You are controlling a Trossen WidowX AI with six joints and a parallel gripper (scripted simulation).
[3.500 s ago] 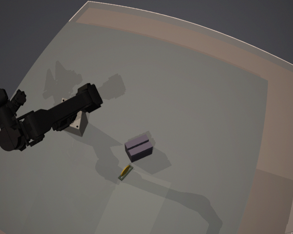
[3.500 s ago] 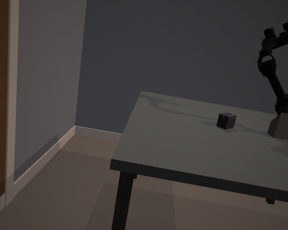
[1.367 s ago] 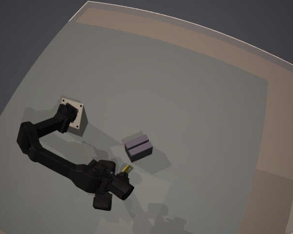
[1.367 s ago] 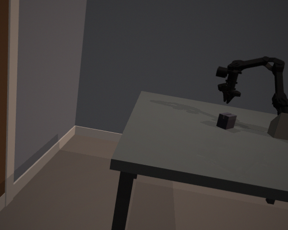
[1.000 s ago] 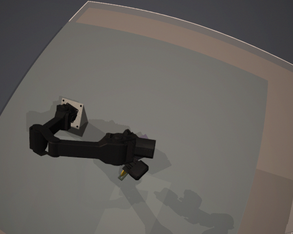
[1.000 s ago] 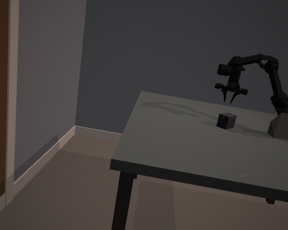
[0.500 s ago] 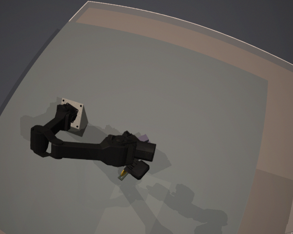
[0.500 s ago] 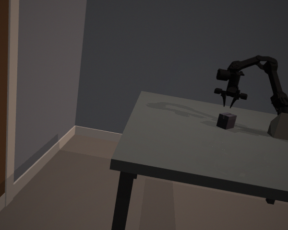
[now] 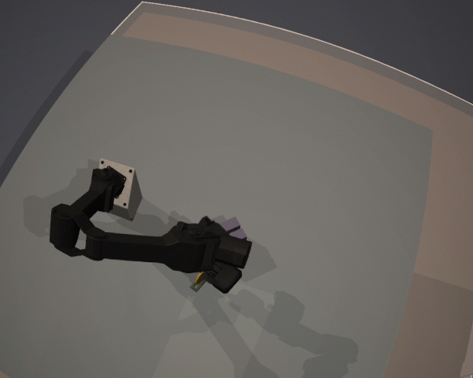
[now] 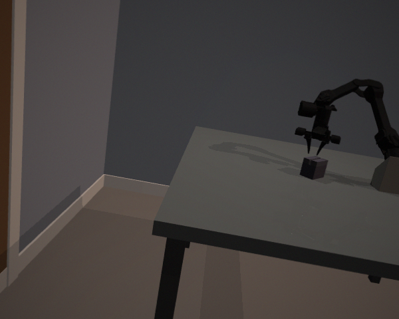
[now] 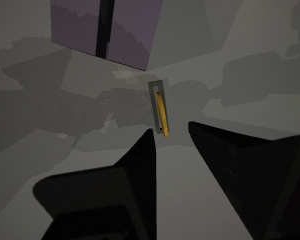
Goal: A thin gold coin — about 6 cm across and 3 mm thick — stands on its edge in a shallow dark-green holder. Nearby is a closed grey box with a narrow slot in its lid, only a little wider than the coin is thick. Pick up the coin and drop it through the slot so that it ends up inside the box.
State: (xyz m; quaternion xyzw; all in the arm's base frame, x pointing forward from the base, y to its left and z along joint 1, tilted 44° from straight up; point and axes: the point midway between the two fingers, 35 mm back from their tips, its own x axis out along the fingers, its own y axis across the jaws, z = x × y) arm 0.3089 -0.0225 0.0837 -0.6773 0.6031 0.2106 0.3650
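Right now my gripper tip is 4 cm above the gold coin.
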